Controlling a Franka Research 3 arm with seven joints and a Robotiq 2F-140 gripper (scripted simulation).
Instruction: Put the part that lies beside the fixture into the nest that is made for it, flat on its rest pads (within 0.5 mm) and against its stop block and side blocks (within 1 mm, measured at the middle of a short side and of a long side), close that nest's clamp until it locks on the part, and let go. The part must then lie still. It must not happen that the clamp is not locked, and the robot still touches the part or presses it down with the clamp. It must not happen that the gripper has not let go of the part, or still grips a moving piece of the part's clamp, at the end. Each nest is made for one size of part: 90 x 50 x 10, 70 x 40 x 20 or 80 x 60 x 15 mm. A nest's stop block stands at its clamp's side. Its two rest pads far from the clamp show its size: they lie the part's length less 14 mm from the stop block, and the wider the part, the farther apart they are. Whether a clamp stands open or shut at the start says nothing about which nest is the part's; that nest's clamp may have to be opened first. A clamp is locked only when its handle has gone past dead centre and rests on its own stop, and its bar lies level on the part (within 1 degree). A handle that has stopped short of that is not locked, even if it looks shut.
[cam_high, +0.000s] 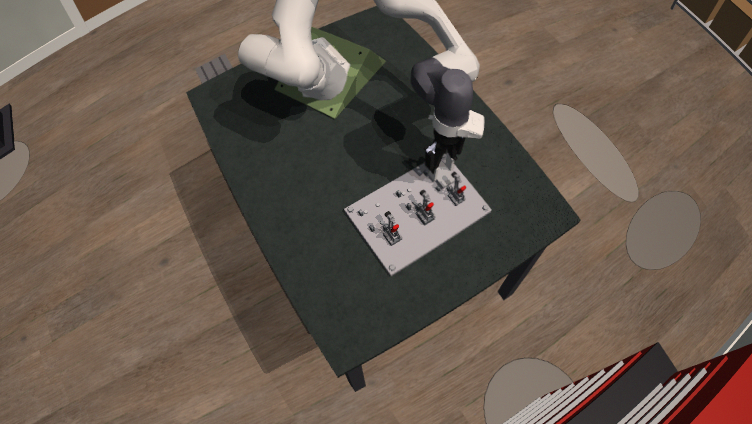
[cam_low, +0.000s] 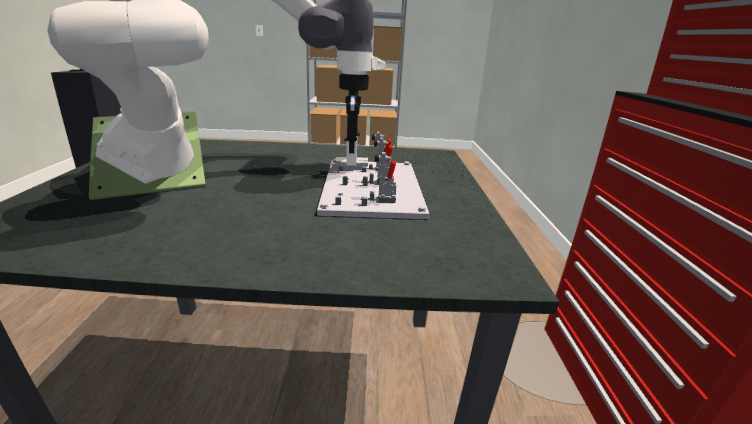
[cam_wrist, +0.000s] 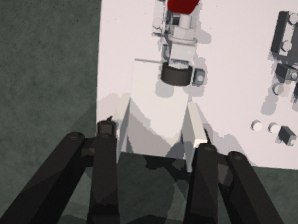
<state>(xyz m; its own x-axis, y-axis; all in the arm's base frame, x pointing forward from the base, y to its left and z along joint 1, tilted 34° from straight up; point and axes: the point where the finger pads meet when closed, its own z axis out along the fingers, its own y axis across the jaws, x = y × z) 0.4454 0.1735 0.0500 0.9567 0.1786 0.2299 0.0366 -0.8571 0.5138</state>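
Now: the part 30 mm below my hand. From my hand the other things lie so: light grey fixture plate (110 mm to the right, 60 mm ahead, 50 mm below); clamp (80 mm ahead, 10 mm below).
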